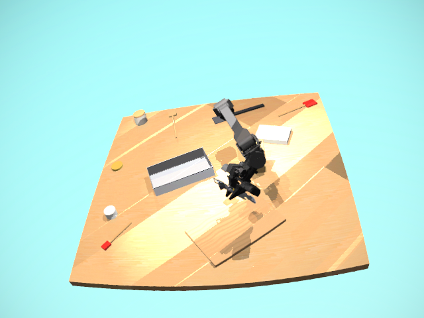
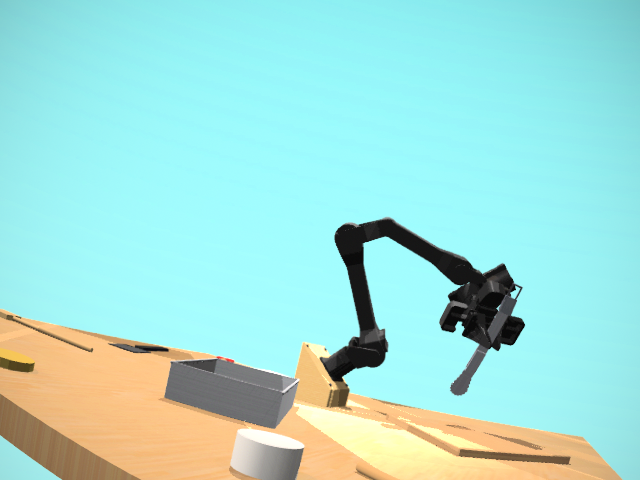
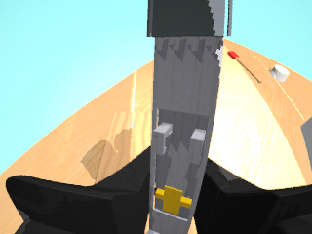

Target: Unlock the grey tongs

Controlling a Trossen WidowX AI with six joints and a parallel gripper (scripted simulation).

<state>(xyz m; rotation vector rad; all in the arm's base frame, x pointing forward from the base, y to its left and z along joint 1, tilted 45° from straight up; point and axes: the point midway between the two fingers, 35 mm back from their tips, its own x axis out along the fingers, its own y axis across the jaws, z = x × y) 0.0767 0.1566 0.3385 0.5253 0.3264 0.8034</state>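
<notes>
Right now the yellow lock piece is 30 mm behind my gripper tip, 20 mm to the right of it and 20 mm above it. From my gripper tip the other things lie so: roasting tin 370 mm to the right, 270 mm ahead, 160 mm below; then white cylinder 600 mm ahead, 170 mm below, 130 mm to the right; then wooden board 180 mm below, 10 mm to the right, 10 mm behind.
</notes>
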